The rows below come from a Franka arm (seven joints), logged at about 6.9 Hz.
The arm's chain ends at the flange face. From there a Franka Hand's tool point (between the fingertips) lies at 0.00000 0.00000 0.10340 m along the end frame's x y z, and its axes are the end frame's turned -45 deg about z.
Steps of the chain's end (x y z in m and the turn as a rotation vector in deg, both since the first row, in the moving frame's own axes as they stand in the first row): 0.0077, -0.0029, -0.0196, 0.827, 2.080, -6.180; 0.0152, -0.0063, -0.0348, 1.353, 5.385, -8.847; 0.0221, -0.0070, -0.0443, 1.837, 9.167, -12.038; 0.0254, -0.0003, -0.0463, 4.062, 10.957, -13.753; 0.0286, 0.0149, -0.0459, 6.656, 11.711, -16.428; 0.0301, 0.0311, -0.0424, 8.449, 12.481, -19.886
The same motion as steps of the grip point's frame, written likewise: 0.0113, 0.0048, -0.0197, -0.886, 2.056, -6.180; 0.0241, 0.0107, -0.0353, -2.851, 4.764, -8.847; 0.0354, 0.0185, -0.0457, -5.183, 7.781, -12.038; 0.0381, 0.0241, -0.0484, -4.876, 10.620, -13.753; 0.0335, 0.0337, -0.0487, -3.574, 12.987, -16.428; 0.0260, 0.0437, -0.0459, -2.851, 14.800, -19.886
